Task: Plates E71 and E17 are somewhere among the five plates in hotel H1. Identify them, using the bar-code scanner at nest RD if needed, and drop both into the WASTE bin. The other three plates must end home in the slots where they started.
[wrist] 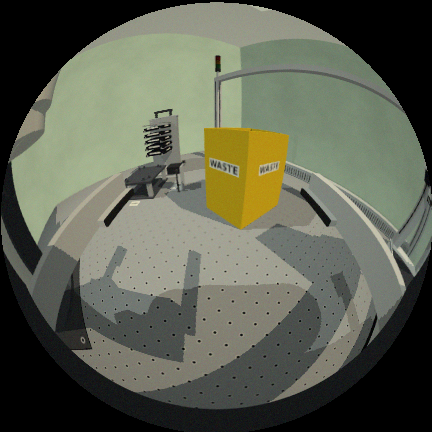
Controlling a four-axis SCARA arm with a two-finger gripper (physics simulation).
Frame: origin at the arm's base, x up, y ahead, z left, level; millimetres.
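Where they show: gripper, fingertip midpoint: (216, 176).
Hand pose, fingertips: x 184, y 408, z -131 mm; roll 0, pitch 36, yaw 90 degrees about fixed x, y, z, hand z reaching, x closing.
Each offset is from my fingertips to the centre of the thing. "spot": to the spot under its first point. Level surfaces: height alone.
My gripper (216, 176) is open, its two black-padded fingers wide apart at left and right, with no plate between them. The yellow WASTE bin @(dx -72, dy +195, dz +146 mm) (226, 187) stands upright ahead, a little right of the view's middle; its inside is hidden. A slotted rack @(dx -19, dy +140, dz +622 mm) (174, 132) with several dark shelves and a top handle stands farther back on the left. No label on it can be read, and I cannot tell whether plates sit in it. A dark raised platform @(dx -137, dy +4, dz +443 mm) (142, 174) is in front of it, with a small dark device on a stand (174, 169) beside it. I cannot tell whether either is nest RD.
A signal light @(spot: dx +572, dy +607, dz +822 mm) (217, 63) tops a post behind the bin, and a grey rail runs right from that post. A dark panel @(dx -178, dy -408, dz +131 mm) (74, 310) stands at the lower left. The perforated deck @(dx -171 mm) (225, 320) lies below with broad shadows. Part of the arm shows at the upper left edge.
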